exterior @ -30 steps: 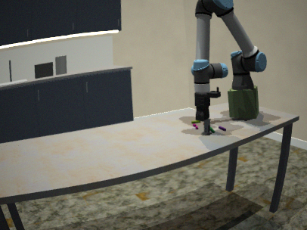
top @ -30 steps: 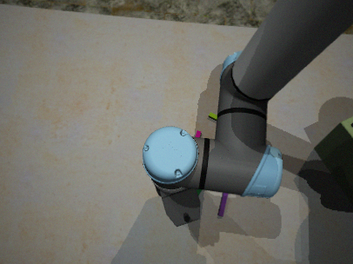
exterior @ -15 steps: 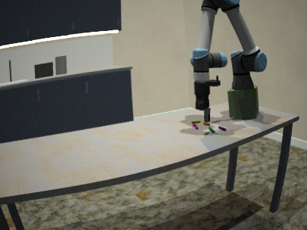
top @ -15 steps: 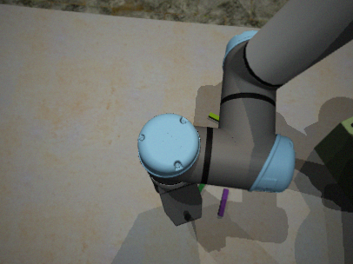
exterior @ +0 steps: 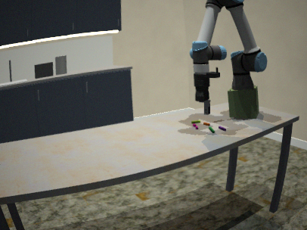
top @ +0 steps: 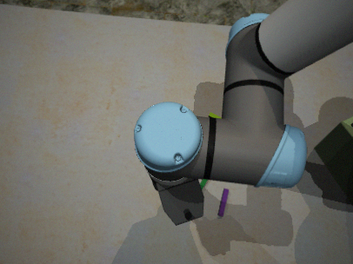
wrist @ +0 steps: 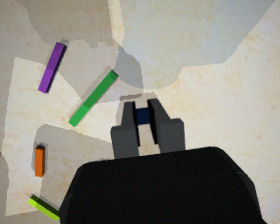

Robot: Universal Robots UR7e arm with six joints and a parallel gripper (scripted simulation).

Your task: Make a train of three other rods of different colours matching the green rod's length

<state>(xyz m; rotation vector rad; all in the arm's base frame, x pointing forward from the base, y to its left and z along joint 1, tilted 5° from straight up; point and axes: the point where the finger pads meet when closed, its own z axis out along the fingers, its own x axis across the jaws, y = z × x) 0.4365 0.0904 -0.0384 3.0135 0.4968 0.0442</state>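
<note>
Right now the lime rod is 10 cm behind my hand, 19 cm to the right of it and 11 cm below it. Round my hand: purple rod (11 cm behind, 1 cm to the left, 11 cm below); blue rod (1 cm below); green rod (5 cm behind, 2 cm to the right, 11 cm below).
</note>
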